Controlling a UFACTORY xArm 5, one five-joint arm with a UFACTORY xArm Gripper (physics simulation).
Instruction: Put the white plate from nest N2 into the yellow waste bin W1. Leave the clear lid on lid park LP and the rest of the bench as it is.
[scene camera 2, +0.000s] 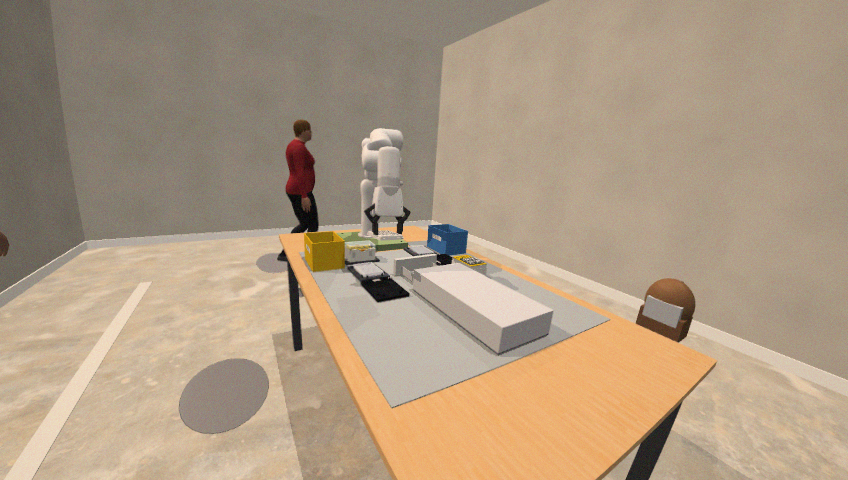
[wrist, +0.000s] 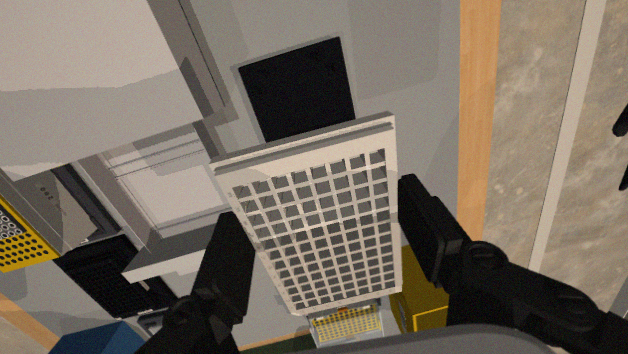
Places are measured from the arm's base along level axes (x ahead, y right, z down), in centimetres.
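Where they show: gripper, fingertip midpoint: (scene camera 2: 387, 234) (wrist: 320, 213).
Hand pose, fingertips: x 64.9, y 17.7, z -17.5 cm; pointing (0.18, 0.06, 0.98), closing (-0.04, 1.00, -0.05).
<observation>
Each offset is from my fingertips to the top centre of the thing. Level surfaces: height alone.
My gripper (scene camera 2: 387, 230) (wrist: 320, 213) is shut on the long sides of the white plate {dx -2.3, dy +0.0, dz -0.7 cm} (scene camera 2: 389, 236) (wrist: 300, 170), a plate with a grid of square wells. It holds the plate raised above the bench. In the scene view, the yellow waste bin {dx -35.0, dy +14.4, dz +8.4 cm} (scene camera 2: 331, 255) stands to the left of the plate; part of the bin (wrist: 420, 280) shows beyond the plate in the wrist view. The black nest {dx +0.6, dy +1.0, dz +18.2 cm} (scene camera 2: 385, 289) (wrist: 300, 90) is bare. A pale, flat piece {dx -17.0, dy +0.7, dz +17.8 cm} (scene camera 2: 370, 271) lies on a black holder behind it; I cannot tell whether this is the clear lid. The plate hides that holder in the wrist view.
A large pale box (scene camera 2: 482, 297) (wrist: 75, 40) lies on the grey mat {dz +20.5 cm} (scene camera 2: 392, 356). A blue bin {dx -35.4, dy -50.2, dz +8.4 cm} (scene camera 2: 449, 239) (wrist: 100, 340) stands at the back right. A clear box with yellow contents {dx -34.8, dy -1.9, dz +12.7 cm} (scene camera 2: 360, 251) (wrist: 346, 322) stands beside the yellow bin. A person (scene camera 2: 300, 166) is behind the table.
</observation>
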